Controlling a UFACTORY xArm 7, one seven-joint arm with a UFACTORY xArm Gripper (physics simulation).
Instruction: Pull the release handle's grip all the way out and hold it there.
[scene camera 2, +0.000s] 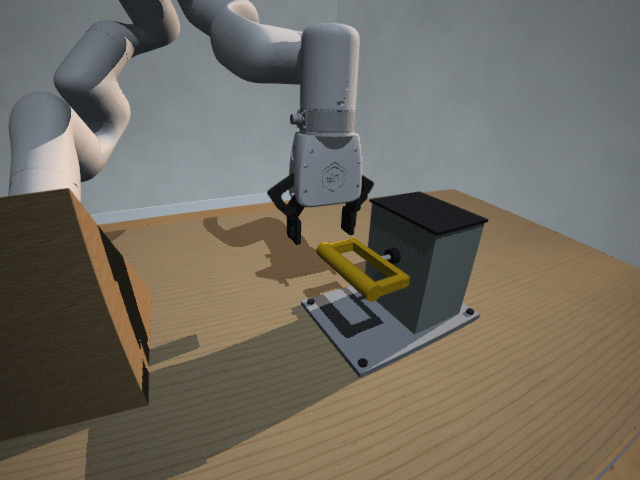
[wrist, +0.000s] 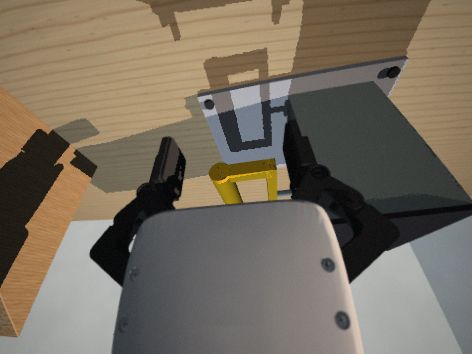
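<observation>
The yellow release handle is a rectangular loop with a thick round grip bar on its outer side. A short metal rod joins it to the grey-green housing; a short stretch of rod shows between the loop and the black collar. My gripper is open and empty, fingers pointing down. It hangs above the handle, near the far end of the grip bar in the scene view. In the wrist view the loop shows between the fingers, partly hidden by the gripper body.
The housing stands on a grey base plate with black bolts, and has a dark flat top. A large wooden block stands at the left on the wooden table. One finger is close to the housing's handle side.
</observation>
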